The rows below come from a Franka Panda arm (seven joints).
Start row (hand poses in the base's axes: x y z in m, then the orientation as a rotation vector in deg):
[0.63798 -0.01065 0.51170 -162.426 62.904 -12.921]
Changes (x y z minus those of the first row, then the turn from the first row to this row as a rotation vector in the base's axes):
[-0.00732 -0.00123 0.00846 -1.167 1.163 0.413]
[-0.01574 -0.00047 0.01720 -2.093 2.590 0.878]
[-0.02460 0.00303 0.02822 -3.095 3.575 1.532]
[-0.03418 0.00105 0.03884 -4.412 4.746 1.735]
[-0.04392 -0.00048 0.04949 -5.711 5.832 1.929]
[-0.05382 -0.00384 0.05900 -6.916 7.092 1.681]
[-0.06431 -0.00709 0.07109 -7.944 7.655 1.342]
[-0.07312 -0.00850 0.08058 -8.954 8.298 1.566]
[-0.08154 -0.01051 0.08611 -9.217 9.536 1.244]
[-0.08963 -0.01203 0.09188 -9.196 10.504 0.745]
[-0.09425 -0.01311 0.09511 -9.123 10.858 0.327]
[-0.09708 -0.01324 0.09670 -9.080 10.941 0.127]
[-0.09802 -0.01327 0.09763 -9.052 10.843 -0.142]
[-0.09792 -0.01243 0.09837 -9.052 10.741 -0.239]
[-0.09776 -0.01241 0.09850 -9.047 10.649 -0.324]
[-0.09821 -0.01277 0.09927 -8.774 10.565 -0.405]
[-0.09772 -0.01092 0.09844 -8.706 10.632 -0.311]
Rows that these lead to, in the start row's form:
[0.63066 -0.01188 0.52016 -164.138 62.756 -11.976]
[0.62224 -0.01112 0.52890 -165.767 62.519 -10.489]
[0.61338 -0.00762 0.53992 -167.366 61.922 -9.642]
[0.60380 -0.00960 0.55054 168.454 -61.832 8.706]
[0.59406 -0.01113 0.56119 167.157 -60.884 7.764]
[0.58416 -0.01449 0.57070 165.618 -60.594 6.568]
[0.57367 -0.01774 0.58279 164.378 -60.562 6.307]
[0.56486 -0.01915 0.59228 163.465 -59.742 5.886]
[0.55644 -0.02116 0.59781 162.671 -59.966 4.279]
[0.54835 -0.02268 0.60358 162.083 -60.579 2.931]
[0.54373 -0.02376 0.60681 161.778 -61.155 2.421]
[0.54090 -0.02389 0.60840 161.666 -61.442 2.295]
[0.53996 -0.02392 0.60933 161.558 -61.835 2.438]
[0.54006 -0.02308 0.61007 161.532 -61.979 2.589]
[0.54022 -0.02306 0.61020 161.515 -62.107 2.722]
[0.53977 -0.02342 0.61097 161.719 -62.352 2.704]
[0.54026 -0.02157 0.61014 161.811 -62.247 2.566]

